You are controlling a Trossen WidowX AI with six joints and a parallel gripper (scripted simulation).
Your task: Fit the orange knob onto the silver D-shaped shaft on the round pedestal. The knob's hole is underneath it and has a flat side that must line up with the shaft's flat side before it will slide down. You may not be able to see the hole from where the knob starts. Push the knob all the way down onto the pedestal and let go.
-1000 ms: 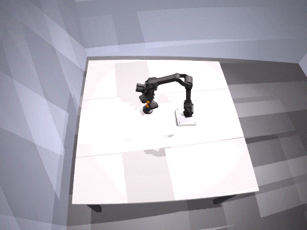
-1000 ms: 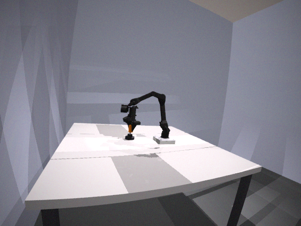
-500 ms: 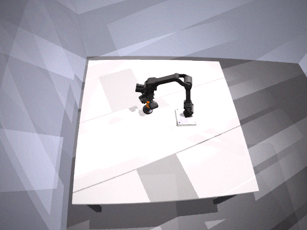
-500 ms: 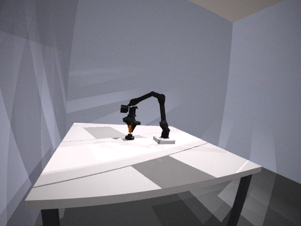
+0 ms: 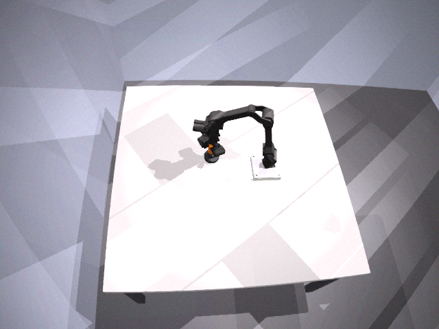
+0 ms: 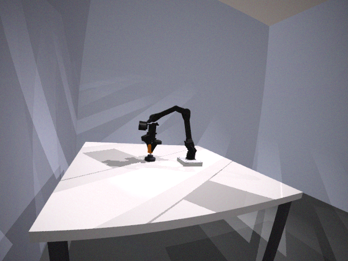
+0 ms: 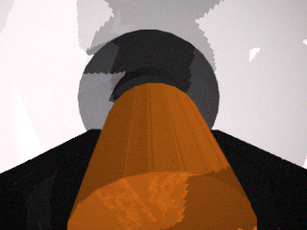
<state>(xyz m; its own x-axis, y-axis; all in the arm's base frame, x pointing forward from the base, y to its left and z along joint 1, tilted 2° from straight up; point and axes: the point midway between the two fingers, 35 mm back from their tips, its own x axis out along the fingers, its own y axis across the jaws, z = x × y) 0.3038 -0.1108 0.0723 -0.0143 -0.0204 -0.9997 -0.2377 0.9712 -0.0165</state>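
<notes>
Right now the pedestal is 4 cm below my gripper tip. Also, from my gripper tip: orange knob 3 cm above.
</notes>
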